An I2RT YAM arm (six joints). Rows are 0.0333 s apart.
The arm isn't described. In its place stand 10 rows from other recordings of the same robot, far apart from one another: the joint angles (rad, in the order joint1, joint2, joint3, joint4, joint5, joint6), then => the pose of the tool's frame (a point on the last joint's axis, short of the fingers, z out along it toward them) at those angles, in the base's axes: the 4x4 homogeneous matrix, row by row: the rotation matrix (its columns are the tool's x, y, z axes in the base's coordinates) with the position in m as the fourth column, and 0 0 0 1 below.
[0.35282 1.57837 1.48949 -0.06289 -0.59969 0.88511] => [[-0.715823 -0.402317 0.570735 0.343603], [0.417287 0.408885 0.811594 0.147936], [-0.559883 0.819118 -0.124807 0.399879], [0 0 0 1]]
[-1.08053 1.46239 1.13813 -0.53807 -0.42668 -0.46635] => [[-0.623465 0.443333 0.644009 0.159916], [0.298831 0.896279 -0.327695 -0.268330], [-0.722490 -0.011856 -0.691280 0.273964], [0 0 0 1]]
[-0.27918 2.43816 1.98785 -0.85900 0.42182 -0.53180] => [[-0.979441 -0.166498 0.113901 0.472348], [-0.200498 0.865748 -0.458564 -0.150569], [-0.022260 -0.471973 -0.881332 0.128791], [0 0 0 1]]
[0.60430 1.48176 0.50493 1.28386 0.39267 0.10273] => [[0.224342 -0.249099 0.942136 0.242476], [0.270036 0.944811 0.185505 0.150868], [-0.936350 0.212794 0.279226 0.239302], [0 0 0 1]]
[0.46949 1.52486 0.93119 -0.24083 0.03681 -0.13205] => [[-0.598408 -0.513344 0.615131 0.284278], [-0.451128 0.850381 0.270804 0.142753], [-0.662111 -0.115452 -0.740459 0.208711], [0 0 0 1]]
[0.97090 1.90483 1.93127 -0.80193 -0.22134 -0.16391] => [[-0.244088 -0.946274 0.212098 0.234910], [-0.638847 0.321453 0.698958 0.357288], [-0.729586 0.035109 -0.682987 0.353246], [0 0 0 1]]
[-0.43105 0.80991 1.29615 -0.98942 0.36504 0.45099] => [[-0.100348 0.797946 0.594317 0.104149], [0.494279 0.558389 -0.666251 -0.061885], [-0.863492 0.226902 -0.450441 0.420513], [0 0 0 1]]
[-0.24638 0.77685 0.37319 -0.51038 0.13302 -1.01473] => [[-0.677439 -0.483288 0.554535 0.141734], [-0.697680 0.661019 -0.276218 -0.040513], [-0.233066 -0.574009 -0.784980 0.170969], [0 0 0 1]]
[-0.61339 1.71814 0.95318 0.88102 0.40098 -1.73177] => [[-0.851227 -0.042291 0.523090 0.305271], [-0.512135 -0.150692 -0.845583 -0.231897], [0.114586 -0.987676 0.106614 0.260626], [0 0 0 1]]
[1.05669 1.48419 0.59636 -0.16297 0.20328 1.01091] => [[-0.907443 -0.065120 0.415098 0.130386], [0.080789 0.942443 0.324461 0.216255], [-0.412334 0.327966 -0.849952 0.129854], [0 0 0 1]]
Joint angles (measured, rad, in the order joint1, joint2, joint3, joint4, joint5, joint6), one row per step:
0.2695 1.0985 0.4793 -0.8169 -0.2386 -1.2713
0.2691 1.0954 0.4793 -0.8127 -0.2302 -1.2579
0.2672 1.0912 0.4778 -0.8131 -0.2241 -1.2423
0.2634 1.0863 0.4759 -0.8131 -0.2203 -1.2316
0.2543 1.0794 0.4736 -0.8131 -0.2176 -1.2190
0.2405 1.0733 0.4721 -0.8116 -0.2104 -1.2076
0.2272 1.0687 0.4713 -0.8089 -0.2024 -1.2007
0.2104 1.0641 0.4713 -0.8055 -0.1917 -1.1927
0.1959 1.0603 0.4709 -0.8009 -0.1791 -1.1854
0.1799 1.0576 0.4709 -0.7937 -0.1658 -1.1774
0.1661 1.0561 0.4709 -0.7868 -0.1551 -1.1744
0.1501 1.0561 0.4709 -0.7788 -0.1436 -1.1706
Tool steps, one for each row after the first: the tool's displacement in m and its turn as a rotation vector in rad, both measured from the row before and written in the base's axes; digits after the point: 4 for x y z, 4 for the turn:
0.0004 -0.0002 0.0004 -0.0052 -0.0058 -0.0145
-0.0003 -0.0006 0.0001 -0.0041 0.0001 -0.0178
-0.0003 -0.0008 0.0001 -0.0020 -0.0012 -0.0147
-0.0002 -0.0016 0.0003 -0.0003 -0.0020 -0.0217
0.0003 -0.0023 0.0004 -0.0043 -0.0049 -0.0259
0.0006 -0.0022 0.0004 -0.0054 -0.0065 -0.0213
0.0009 -0.0027 0.0006 -0.0076 -0.0083 -0.0263
0.0009 -0.0024 0.0004 -0.0096 -0.0088 -0.0238
0.0013 -0.0026 0.0004 -0.0098 -0.0105 -0.0262
0.0012 -0.0023 0.0003 -0.0084 -0.0095 -0.0188
0.0014 -0.0026 0.0001 -0.0092 -0.0090 -0.0220

